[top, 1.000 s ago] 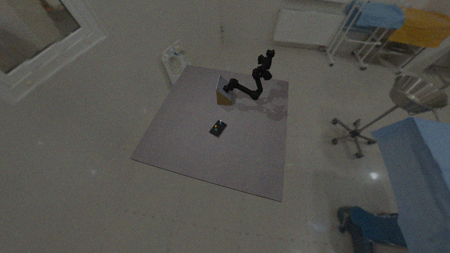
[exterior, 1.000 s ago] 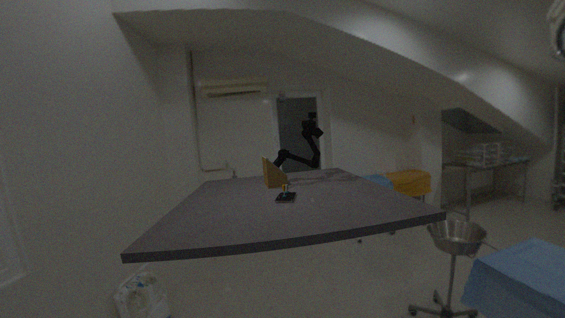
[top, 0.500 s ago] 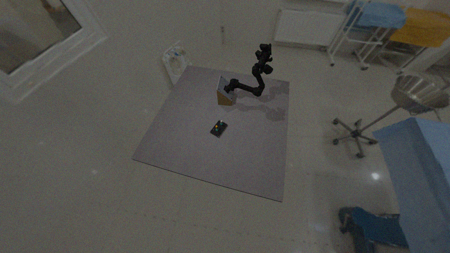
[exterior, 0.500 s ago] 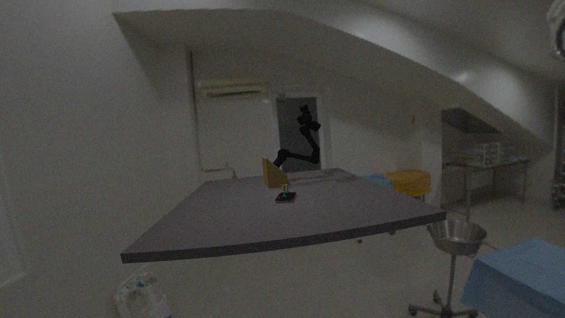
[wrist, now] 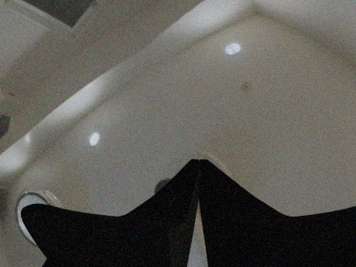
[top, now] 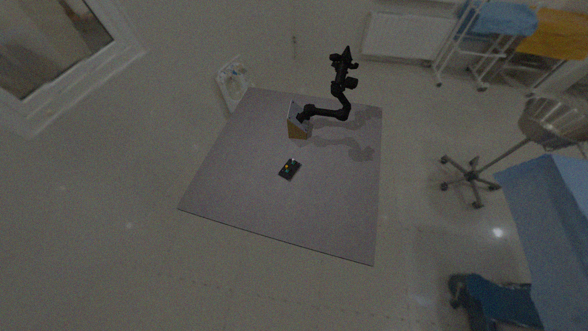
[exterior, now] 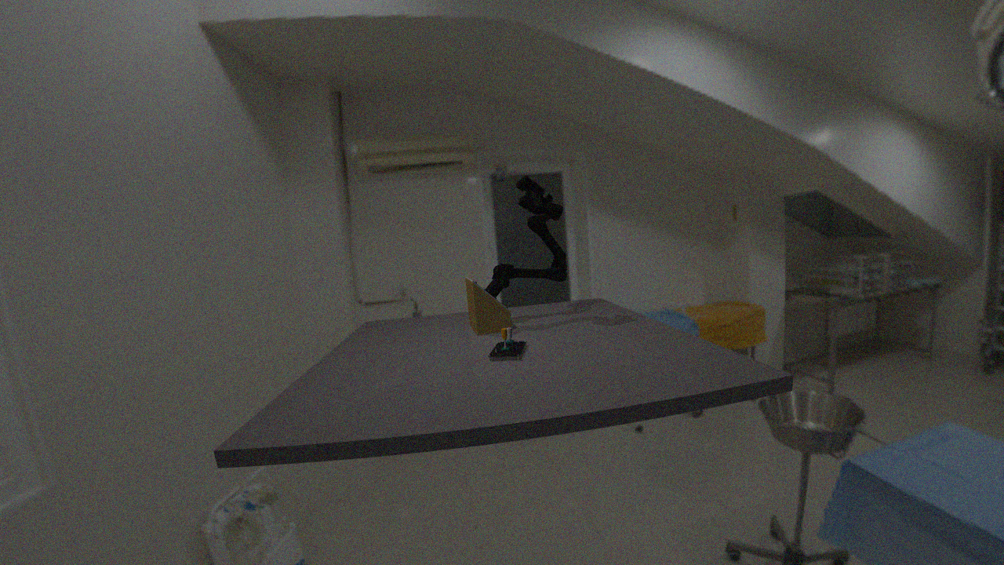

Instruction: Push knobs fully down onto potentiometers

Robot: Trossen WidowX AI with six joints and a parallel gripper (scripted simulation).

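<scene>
The potentiometer with grey knob is 580 mm below my gripper tip, 480 mm ahead of it and 210 mm to the right of it. The rest, counted from my gripper tip: teal potentiometer with orange knob (580 mm below, 550 mm ahead, 230 mm to the right).
</scene>
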